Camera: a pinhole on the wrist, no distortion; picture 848 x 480 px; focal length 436.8 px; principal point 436.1 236.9 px. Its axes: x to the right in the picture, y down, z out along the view. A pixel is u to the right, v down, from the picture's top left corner.
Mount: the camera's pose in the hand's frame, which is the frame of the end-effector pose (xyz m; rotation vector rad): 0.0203 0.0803 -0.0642 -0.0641 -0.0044 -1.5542
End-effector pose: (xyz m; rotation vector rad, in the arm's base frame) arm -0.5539 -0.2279 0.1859 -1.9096 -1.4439 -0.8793
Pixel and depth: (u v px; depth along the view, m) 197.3 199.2 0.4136
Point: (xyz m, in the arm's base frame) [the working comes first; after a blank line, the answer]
In the camera's frame: -0.2261 -0.0357 0.4136

-0.1877 -0.0453 -0.0449
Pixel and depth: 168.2 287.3 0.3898
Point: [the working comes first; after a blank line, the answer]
In the camera's frame: -0.2391 0.0450 0.3898

-0.1638 -0.0234 0.0338
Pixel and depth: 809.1 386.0 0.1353
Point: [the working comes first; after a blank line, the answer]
In the camera's frame: 0.1155 0.0462 0.1353

-0.5554 -0.1207 0.2001
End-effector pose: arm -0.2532 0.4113 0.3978 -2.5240 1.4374 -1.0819
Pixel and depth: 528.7 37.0 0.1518
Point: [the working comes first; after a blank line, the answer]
In the camera's frame: 0.0322 -0.0695 0.1518

-0.2533 0.3872 0.2860
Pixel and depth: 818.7 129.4 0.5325
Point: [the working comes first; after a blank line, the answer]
In the camera's frame: 0.4664 -0.1311 0.5325

0.2790 0.5396 0.1105
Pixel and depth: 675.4 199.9 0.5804
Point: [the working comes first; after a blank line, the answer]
In the camera's frame: 0.3180 -0.0492 0.5804

0.2157 0.3798 0.0719
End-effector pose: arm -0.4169 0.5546 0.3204 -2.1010 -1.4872 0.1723
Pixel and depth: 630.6 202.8 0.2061
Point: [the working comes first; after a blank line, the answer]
In the camera's frame: 0.0918 -0.0161 0.2061

-0.4735 0.6204 0.2020
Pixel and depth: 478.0 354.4 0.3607
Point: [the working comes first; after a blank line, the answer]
In the camera's frame: 0.0346 0.0970 0.3607

-0.4344 0.7650 0.0696
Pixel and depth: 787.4 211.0 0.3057
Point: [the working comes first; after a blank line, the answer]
In the camera's frame: 0.2459 -0.0181 0.3057

-0.6394 0.6977 0.1894
